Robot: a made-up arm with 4 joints.
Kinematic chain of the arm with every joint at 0, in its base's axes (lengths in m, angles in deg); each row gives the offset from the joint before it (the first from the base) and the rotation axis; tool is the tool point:
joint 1: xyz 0 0 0.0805 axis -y
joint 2: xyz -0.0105 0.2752 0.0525 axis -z
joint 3: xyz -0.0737 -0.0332 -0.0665 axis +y
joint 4: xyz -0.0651 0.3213 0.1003 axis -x
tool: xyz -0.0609 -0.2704 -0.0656
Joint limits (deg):
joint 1: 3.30..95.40
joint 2: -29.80..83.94
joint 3: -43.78..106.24
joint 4: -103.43..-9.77
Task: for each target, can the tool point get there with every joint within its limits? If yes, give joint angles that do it. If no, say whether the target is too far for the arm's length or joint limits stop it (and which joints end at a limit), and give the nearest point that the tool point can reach.
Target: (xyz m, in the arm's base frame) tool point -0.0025 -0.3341 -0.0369
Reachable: no: joint limits stop it (at a limit: joint 2, joint 4) | nearest point -0.0043 0.2042 -0.1202 | short by 0.545 m
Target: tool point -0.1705 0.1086 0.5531
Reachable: no: joint limits stop it (at a limit: joint 1, joint 2, joint 3) | nearest point -0.1739 0.2884 0.2040 | short by 0.393 m
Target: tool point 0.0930 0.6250 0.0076
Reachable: yes | joints 23.87 59.41 28.92 -65.33
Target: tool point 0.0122 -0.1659 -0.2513
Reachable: no: joint limits stop it (at a limit: joint 2, joint 4) | nearest point 0.0074 0.2042 -0.1206 | short by 0.393 m
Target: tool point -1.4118 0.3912 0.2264
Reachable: no: too far | nearest point -0.4457 0.5044 0.0833 | short by 0.983 m
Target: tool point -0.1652 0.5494 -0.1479
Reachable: yes | joints 61.46 3.33 67.79 -70.18
